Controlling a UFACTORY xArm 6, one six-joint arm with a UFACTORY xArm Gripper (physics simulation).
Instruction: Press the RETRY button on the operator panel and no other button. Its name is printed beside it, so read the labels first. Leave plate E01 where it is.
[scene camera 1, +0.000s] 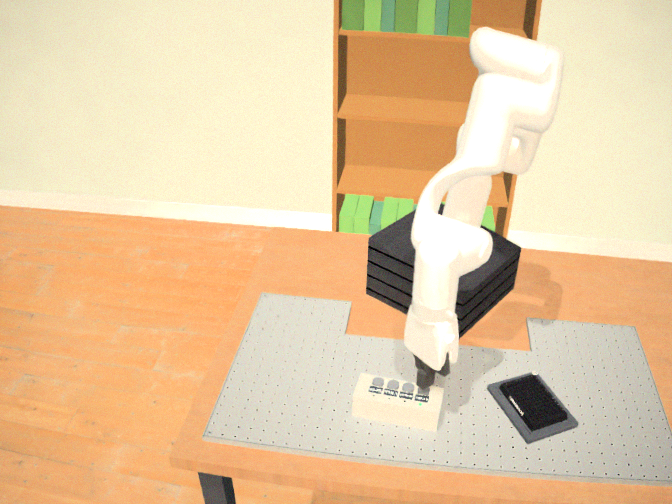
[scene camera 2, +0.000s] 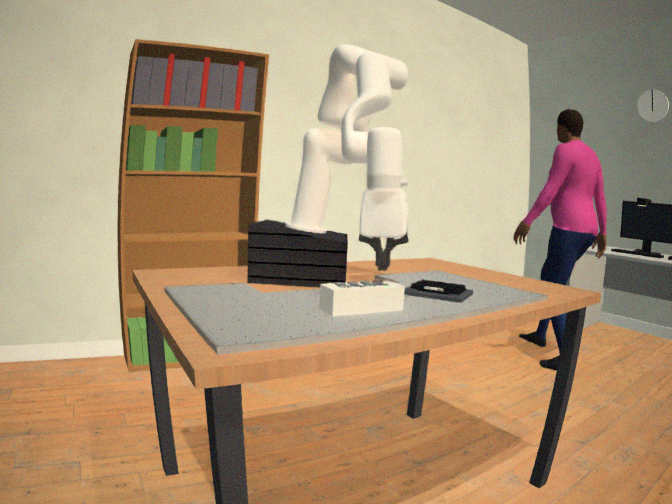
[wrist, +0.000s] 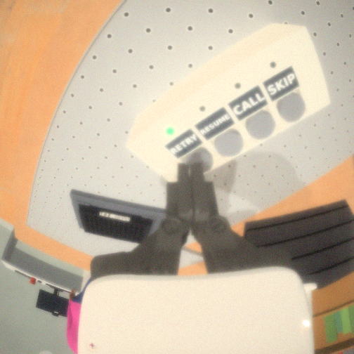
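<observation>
The cream operator panel (scene camera 1: 396, 415) (scene camera 2: 360, 301) (wrist: 225, 75) stands on the grey board. In the wrist view its labels read RETRY, RESUME, CALL and SKIP. The RETRY button (wrist: 202, 157) is partly hidden by the fingertips; the RESUME button (wrist: 229, 142), CALL button (wrist: 260, 124) and SKIP button (wrist: 291, 107) show beside it. A green light (scene camera 1: 420, 404) (wrist: 170, 131) is lit by the RETRY label. My gripper (scene camera 1: 425, 384) (scene camera 2: 383, 268) (wrist: 187, 177) is shut and empty, a little above the panel's RETRY end. The black plate (scene camera 1: 540, 404) (wrist: 117, 227) lies apart from the panel; its marking is illegible.
The plate lies on a dark grey base (scene camera 1: 529, 434). A black ribbed block (scene camera 1: 388, 273) (scene camera 2: 295, 257) (wrist: 300, 240) stands under the arm's base. The perforated grey board (scene camera 1: 282, 379) (scene camera 2: 217, 320) covers part of the wooden table (scene camera 2: 303, 352). A person (scene camera 2: 578, 184) is beyond the table.
</observation>
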